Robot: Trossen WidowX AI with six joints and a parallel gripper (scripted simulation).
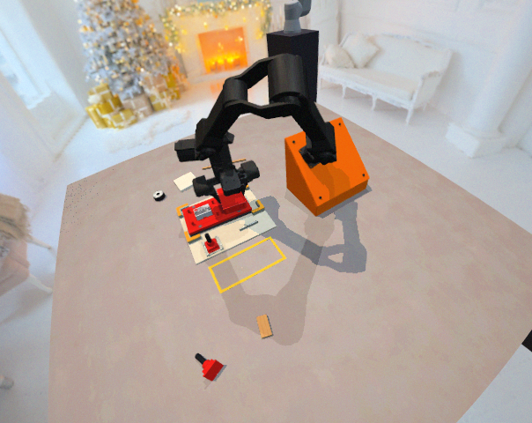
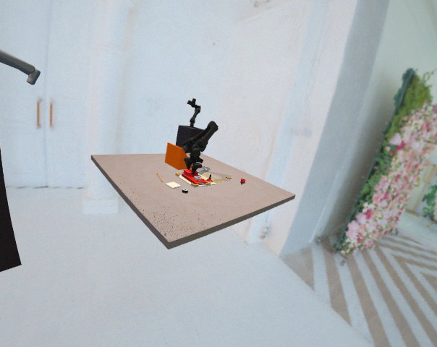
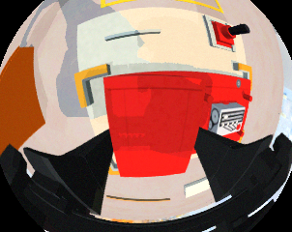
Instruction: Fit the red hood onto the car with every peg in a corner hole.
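The grey engine block is 90 mm ahead of my gripper tip, 20 mm to the right of it and 20 mm below it. The rest, counted from my gripper tip: thin stick: 230 mm to the right, 100 mm behind, 40 mm below; then white card: 240 mm to the right, 70 mm ahead, 40 mm below; then hood: 10 mm above.
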